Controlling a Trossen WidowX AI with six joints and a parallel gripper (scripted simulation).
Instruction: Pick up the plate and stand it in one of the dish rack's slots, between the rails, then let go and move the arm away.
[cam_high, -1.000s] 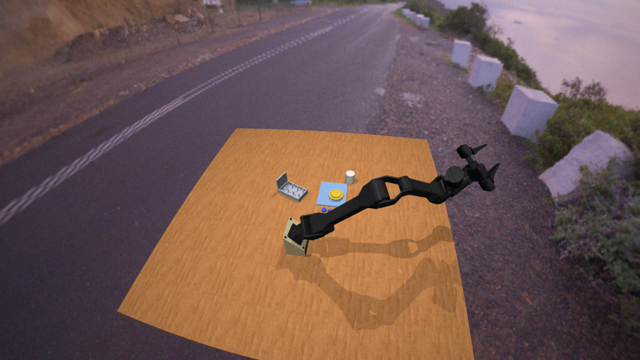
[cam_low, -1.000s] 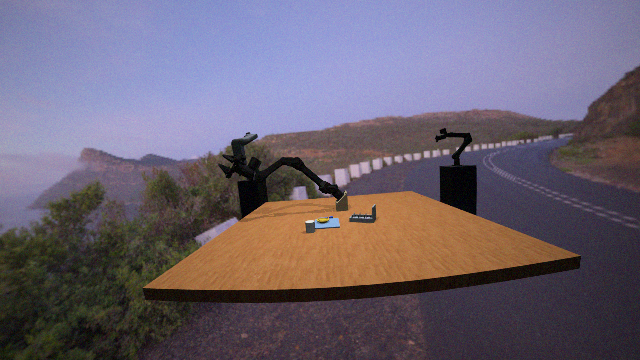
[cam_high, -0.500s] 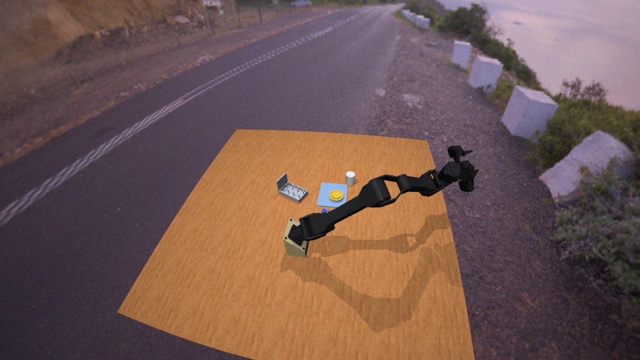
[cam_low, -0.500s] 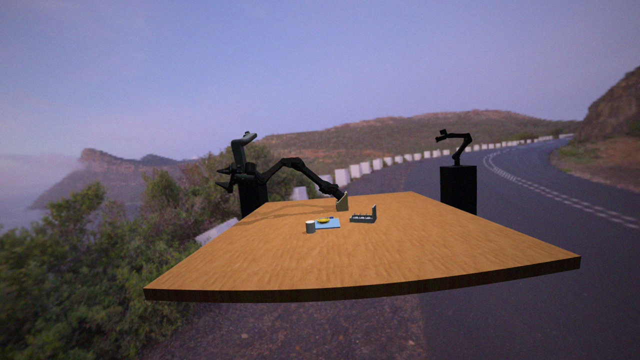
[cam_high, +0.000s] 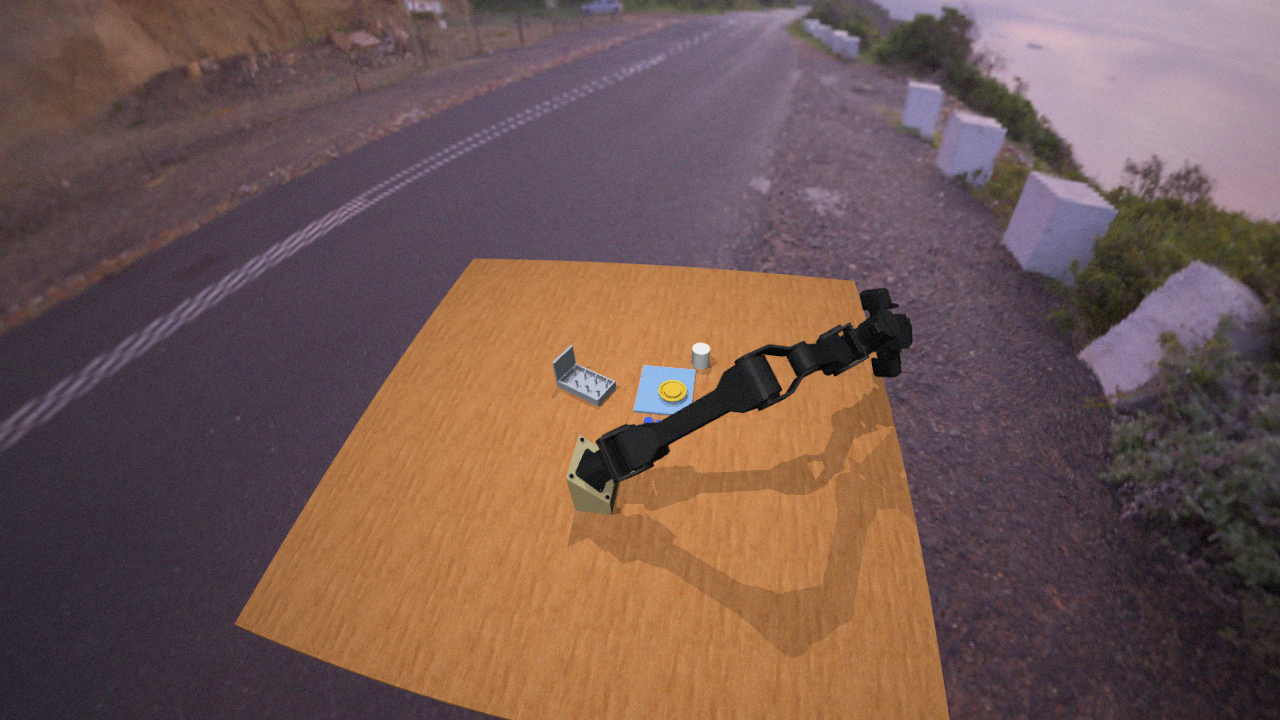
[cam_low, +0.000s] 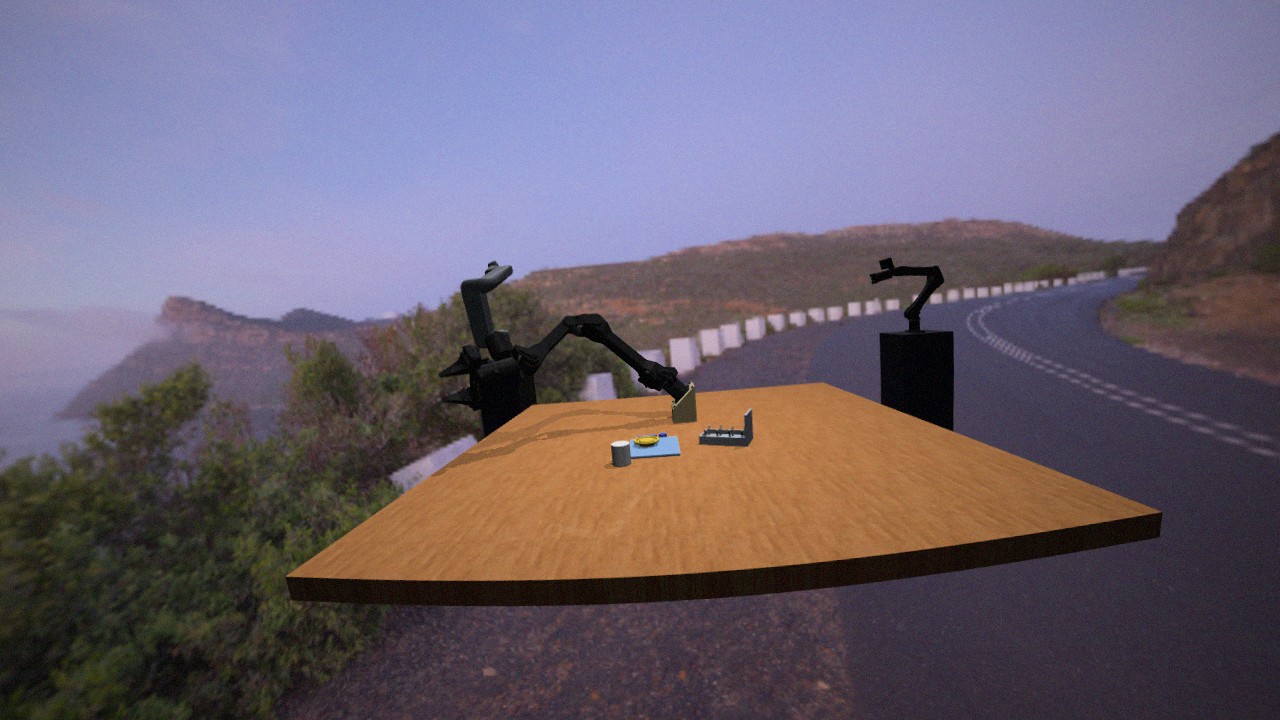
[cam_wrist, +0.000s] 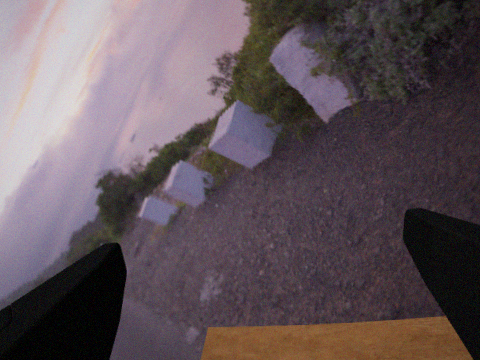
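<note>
The white cup lies 450 mm to the left of my gripper tip and 180 mm below it. From my gripper tip the other things lie so: yellow plate (500 mm to the left, 190 mm below, 120 mm behind); then dish rack (700 mm to the left, 180 mm below, 130 mm behind); then blue mat (510 mm to the left, 200 mm below, 110 mm behind).
</note>
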